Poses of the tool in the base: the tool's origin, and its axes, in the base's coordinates. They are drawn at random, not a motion.
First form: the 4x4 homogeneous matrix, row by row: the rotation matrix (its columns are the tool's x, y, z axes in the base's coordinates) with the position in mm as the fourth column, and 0 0 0 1 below. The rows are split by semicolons.
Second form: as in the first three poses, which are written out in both.
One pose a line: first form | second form
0.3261 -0.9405 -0.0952 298.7; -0.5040 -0.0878 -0.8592 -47.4; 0.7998 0.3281 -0.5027 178.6; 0 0 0 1 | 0.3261 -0.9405 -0.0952 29.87; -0.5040 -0.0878 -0.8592 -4.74; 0.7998 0.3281 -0.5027 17.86; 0 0 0 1
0.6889 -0.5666 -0.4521 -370.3; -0.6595 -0.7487 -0.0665 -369.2; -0.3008 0.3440 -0.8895 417.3; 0 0 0 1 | 0.6889 -0.5666 -0.4521 -37.03; -0.6595 -0.7487 -0.0665 -36.92; -0.3008 0.3440 -0.8895 41.73; 0 0 0 1
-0.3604 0.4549 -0.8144 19.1; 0.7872 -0.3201 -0.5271 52.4; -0.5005 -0.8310 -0.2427 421.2; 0 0 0 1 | -0.3604 0.4549 -0.8144 1.91; 0.7872 -0.3201 -0.5271 5.24; -0.5005 -0.8310 -0.2427 42.12; 0 0 0 1
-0.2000 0.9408 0.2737 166.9; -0.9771 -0.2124 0.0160 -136.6; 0.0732 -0.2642 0.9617 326.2; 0 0 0 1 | -0.2000 0.9408 0.2737 16.69; -0.9771 -0.2124 0.0160 -13.66; 0.0732 -0.2642 0.9617 32.62; 0 0 0 1
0.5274 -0.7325 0.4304 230.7; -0.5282 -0.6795 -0.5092 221.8; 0.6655 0.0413 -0.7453 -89.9; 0 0 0 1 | 0.5274 -0.7325 0.4304 23.07; -0.5282 -0.6795 -0.5092 22.18; 0.6655 0.0413 -0.7453 -8.99; 0 0 0 1
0.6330 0.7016 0.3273 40.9; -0.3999 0.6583 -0.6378 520.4; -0.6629 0.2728 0.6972 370.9; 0 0 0 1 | 0.6330 0.7016 0.3273 4.09; -0.3999 0.6583 -0.6378 52.04; -0.6629 0.2728 0.6972 37.09; 0 0 0 1
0.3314 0.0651 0.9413 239.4; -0.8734 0.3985 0.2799 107.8; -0.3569 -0.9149 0.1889 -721.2; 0 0 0 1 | 0.3314 0.0651 0.9413 23.94; -0.8734 0.3985 0.2799 10.78; -0.3569 -0.9149 0.1889 -72.12; 0 0 0 1
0.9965 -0.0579 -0.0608 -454.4; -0.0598 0.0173 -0.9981 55.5; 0.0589 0.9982 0.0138 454.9; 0 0 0 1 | 0.9965 -0.0579 -0.0608 -45.44; -0.0598 0.0173 -0.9981 5.55; 0.0589 0.9982 0.0138 45.49; 0 0 0 1
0.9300 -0.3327 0.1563 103.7; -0.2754 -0.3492 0.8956 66.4; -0.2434 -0.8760 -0.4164 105.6; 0 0 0 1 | 0.9300 -0.3327 0.1563 10.37; -0.2754 -0.3492 0.8956 6.64; -0.2434 -0.8760 -0.4164 10.56; 0 0 0 1
